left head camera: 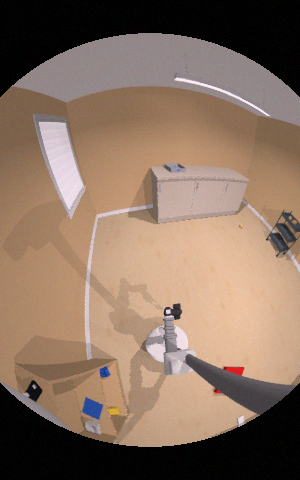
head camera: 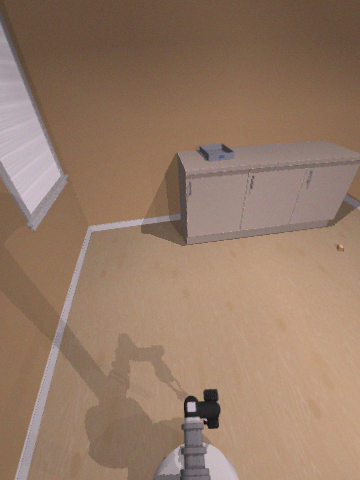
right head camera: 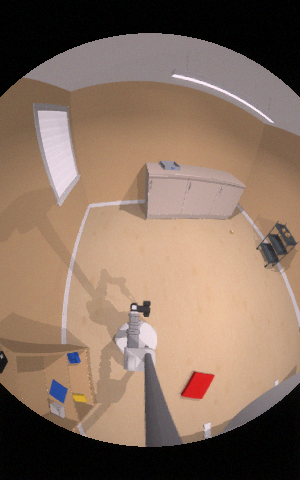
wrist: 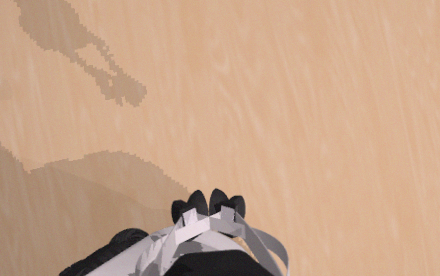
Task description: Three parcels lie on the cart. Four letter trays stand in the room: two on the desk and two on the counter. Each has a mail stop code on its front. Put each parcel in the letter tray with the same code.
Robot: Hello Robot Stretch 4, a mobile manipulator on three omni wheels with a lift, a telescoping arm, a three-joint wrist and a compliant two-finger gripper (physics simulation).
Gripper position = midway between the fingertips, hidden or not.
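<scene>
Counter (head camera: 272, 188). Window (left head camera: 52, 132), counter (left head camera: 200, 191). Counter (right head camera: 193, 191), window (right head camera: 51, 121). My gripper (wrist: 208, 205).
</scene>
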